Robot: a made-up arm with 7 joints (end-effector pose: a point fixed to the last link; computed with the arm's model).
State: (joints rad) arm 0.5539 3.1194 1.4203 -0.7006 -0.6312 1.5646 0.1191
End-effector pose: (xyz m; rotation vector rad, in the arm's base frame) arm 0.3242 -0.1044 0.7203 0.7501 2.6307 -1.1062
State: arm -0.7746 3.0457 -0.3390 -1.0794 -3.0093 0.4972 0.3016
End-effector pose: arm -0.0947 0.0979 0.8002 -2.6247 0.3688 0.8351
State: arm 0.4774 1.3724 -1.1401 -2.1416 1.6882 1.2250 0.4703
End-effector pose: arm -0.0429 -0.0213 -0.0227 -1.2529 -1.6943 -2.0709
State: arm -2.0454 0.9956 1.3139 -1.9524 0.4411 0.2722 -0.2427
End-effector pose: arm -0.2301 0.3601 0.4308 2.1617 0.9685 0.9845
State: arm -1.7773 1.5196 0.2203 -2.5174 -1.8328 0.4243 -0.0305
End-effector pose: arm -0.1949 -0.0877 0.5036 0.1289 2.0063 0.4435
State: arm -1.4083 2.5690 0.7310 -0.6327 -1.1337 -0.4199 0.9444
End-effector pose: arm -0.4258 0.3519 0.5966 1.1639 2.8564 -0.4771
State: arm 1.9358 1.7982 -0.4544 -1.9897 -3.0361 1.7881 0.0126
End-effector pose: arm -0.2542 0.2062 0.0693 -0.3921 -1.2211 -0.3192
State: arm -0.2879 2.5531 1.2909 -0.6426 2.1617 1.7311 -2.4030
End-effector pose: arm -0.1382 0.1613 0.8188 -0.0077 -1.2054 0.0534
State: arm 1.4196 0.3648 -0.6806 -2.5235 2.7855 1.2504 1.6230
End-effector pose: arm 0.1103 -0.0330 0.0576 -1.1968 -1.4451 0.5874
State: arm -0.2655 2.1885 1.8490 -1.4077 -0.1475 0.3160 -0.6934
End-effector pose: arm -0.2295 0.0798 0.7668 0.7645 2.8549 -0.3040
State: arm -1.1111 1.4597 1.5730 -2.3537 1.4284 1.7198 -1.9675
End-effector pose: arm -0.3076 0.0804 0.4268 -0.0672 -2.2675 0.4689
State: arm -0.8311 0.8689 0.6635 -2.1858 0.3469 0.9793 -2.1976
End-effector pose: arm 0.0900 0.1148 0.5912 0.2572 -2.0173 0.8067
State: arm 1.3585 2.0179 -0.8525 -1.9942 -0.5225 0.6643 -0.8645
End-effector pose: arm -0.2608 0.2493 0.0838 1.0116 0.5619 -0.3820
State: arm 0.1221 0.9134 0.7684 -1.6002 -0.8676 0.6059 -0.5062
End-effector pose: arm 0.2474 0.4290 0.2895 0.5229 -1.7418 1.6671
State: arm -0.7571 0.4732 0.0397 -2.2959 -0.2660 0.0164 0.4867
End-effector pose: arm 0.1931 -0.0802 0.4942 -2.1660 -0.4324 -0.1309
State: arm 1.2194 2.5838 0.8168 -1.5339 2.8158 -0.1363 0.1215
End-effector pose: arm 0.4654 0.0562 0.2133 -1.7215 0.8818 2.1544
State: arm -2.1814 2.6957 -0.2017 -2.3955 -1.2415 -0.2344 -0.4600
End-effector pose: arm -0.1341 -0.0491 0.5677 -1.8483 2.0373 0.2864
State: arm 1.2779 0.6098 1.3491 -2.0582 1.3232 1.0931 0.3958
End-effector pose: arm 0.0656 0.3854 0.3456 1.2615 0.1329 -2.4779
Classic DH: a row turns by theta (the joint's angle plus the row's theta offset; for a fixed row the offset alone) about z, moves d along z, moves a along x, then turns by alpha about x. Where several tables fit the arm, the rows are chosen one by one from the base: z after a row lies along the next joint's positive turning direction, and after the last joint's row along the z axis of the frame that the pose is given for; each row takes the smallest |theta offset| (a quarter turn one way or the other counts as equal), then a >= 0, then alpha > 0; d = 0 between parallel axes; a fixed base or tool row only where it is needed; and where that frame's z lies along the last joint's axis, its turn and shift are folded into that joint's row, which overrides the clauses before.
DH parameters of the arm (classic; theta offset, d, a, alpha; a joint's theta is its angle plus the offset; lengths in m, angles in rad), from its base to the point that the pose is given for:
base (fixed): 0 0.2632 -0.0236 -1.2217
joint 1: -1.5708 0.032 0.0048 -1.5708
joint 2: 1.2217 -0.0277 -0.0235 1.5708
joint 3: -1.5708 -0.1916 0.006 1.5708
joint 4: 0 -0.0169 0.0691 -1.5708
joint 5: 0 -0.3967 -0.0187 1.5708
joint 6: 0 -0.0347 0.0082 -1.5708
joint 7: -0.0555 -0.0013 0.006 0.5381
tool (fixed): -0.4583 -0.0169 0 0

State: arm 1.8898 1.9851 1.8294 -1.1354 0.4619 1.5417 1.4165
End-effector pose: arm 0.3654 0.4069 0.3431 0.9964 1.3585 -1.8420
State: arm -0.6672 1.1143 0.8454 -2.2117 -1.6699 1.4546 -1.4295
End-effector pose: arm 0.0455 0.1564 0.6075 -0.6828 1.3024 -1.8496
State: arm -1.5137 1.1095 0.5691 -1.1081 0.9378 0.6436 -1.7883
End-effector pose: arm 0.1683 0.3272 0.6577 -1.2651 -1.6349 0.8708
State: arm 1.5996 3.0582 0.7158 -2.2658 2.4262 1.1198 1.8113
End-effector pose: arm 0.0536 -0.1260 -0.0138 -1.1423 0.2249 -2.3557
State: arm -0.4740 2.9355 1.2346 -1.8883 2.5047 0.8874 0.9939
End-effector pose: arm -0.0917 -0.3415 0.4700 -1.0889 0.4277 1.3665
